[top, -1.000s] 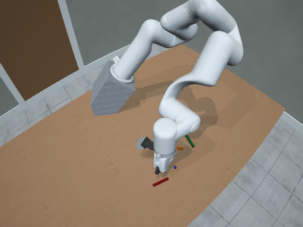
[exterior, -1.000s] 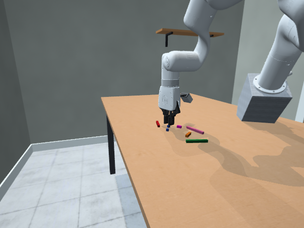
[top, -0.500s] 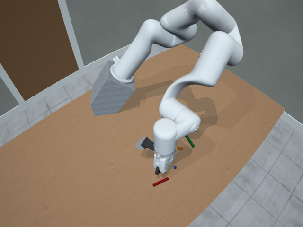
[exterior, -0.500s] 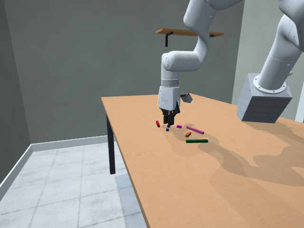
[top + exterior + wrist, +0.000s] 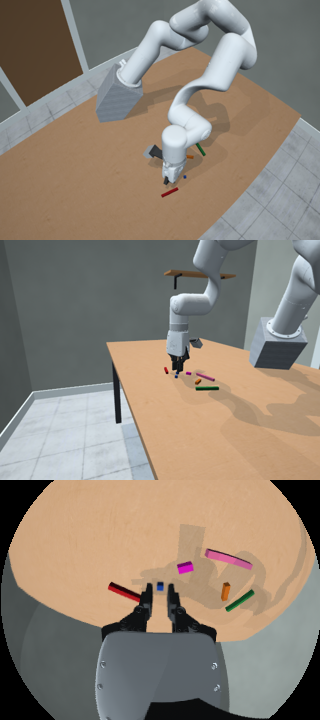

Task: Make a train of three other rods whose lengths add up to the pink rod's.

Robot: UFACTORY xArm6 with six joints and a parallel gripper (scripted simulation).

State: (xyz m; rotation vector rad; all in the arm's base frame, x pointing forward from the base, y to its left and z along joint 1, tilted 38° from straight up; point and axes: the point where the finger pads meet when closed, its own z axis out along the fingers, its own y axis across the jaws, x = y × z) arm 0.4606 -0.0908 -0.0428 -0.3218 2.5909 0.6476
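Now: hand 4 cm past the magenta rod, 3 cm above it and 2 cm to the right of it. Also, from my hand: pink rod 9 cm behind, 8 cm to the left, 3 cm below; red rod 5 cm to the right, 4 cm ahead, 3 cm below; orange rod 12 cm to the left, 4 cm behind, 3 cm below.
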